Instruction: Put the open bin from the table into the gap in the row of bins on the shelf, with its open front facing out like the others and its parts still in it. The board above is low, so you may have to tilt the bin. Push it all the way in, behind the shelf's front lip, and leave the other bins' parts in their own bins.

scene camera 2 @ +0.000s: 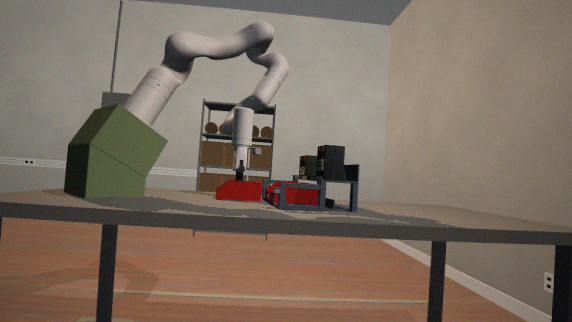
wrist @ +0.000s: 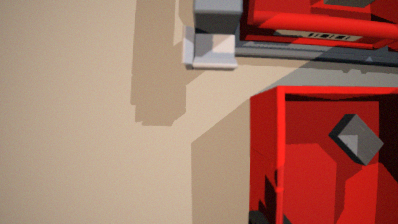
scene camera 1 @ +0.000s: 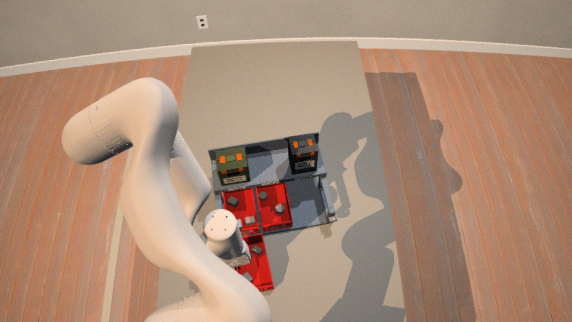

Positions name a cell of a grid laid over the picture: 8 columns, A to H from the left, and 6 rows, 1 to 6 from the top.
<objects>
red bin: scene camera 2 D4; wrist G5; scene camera 1 D6
</objects>
